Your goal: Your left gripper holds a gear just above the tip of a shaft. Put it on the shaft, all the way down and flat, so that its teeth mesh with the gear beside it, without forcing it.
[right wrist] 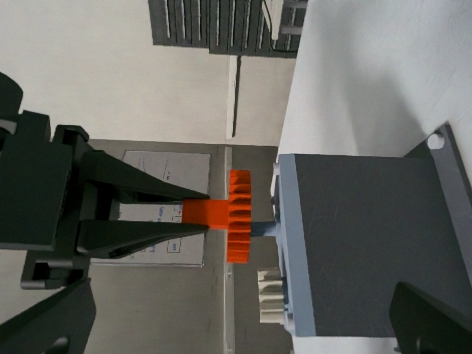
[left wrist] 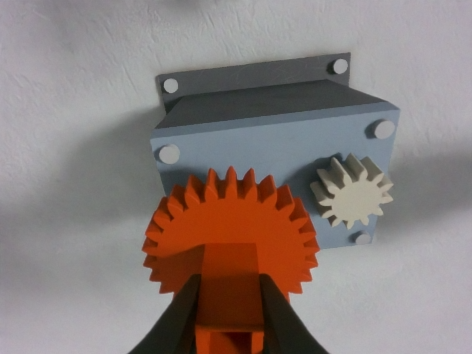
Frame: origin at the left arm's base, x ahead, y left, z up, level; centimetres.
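Seen in the pictures: left gripper, fingertip midpoint: [right wrist: 209,214] [left wrist: 230,288]; right gripper, fingertip midpoint: [right wrist: 242,295].
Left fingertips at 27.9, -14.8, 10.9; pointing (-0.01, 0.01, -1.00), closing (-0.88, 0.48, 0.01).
Offsets run from my left fingertips to a thing's top centre, as dx, dy, dz. Level surfaces: height alone.
The orange gear {+0.1, +0.1, +1.9} [left wrist: 230,220] [right wrist: 239,216] is held by its square hub in my left gripper [left wrist: 230,288] [right wrist: 209,214], which is shut on it. In the right wrist view a blue-grey shaft {-1.0, +0.3, -2.8} [right wrist: 264,229] shows between the gear and the housing plate; it lies off the gear's middle, towards the small gear. Whether its tip is inside the bore is hidden. The beige small gear {-5.3, +1.3, -3.1} [left wrist: 355,200] [right wrist: 271,296] sits by the plate. The orange gear stands clear of the plate, farther out than the small gear, and their teeth do not overlap in height. My right gripper [right wrist: 242,295] is open and empty.
The housing has a blue-grey top plate [left wrist: 270,135] [right wrist: 300,250] with round screw heads and a dark base flange [left wrist: 255,75] [right wrist: 452,160]. It stands on a white table {dz -14.9} [left wrist: 75,210] [right wrist: 350,75]. A whiteboard and dark slatted panels show in the background.
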